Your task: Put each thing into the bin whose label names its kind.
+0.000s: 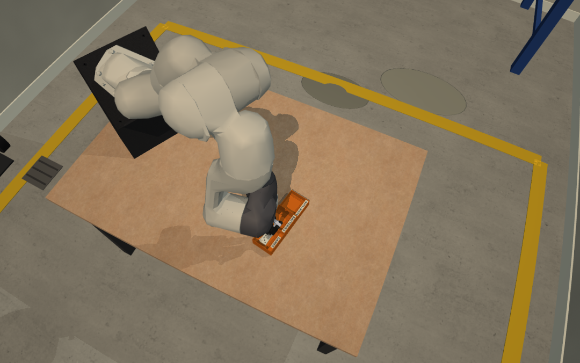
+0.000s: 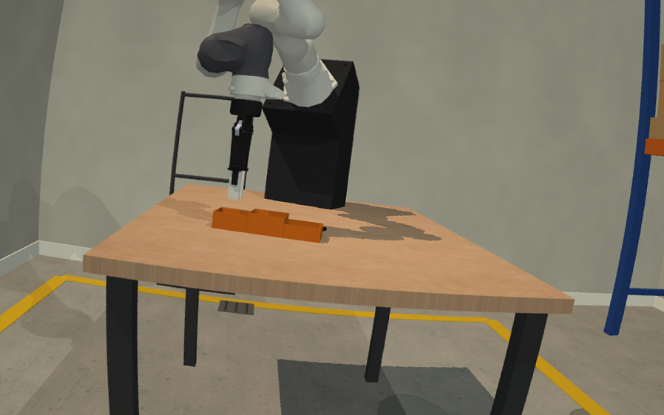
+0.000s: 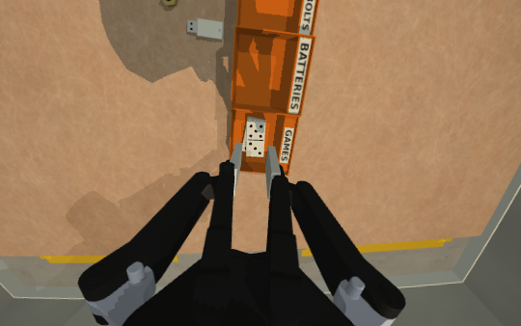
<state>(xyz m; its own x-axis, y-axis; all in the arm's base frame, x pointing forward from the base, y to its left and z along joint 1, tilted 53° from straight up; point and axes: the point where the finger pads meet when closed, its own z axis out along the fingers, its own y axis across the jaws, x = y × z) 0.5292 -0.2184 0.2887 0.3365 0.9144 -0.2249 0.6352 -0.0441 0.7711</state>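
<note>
The black battery is 10 mm behind my hand, 240 mm to the left of it and 100 mm below it. The rest, counted from my hand: white USB stick: 10 mm behind, 150 mm to the left, 100 mm below; brass nut: 30 mm behind, 190 mm to the left, 100 mm below.
</note>
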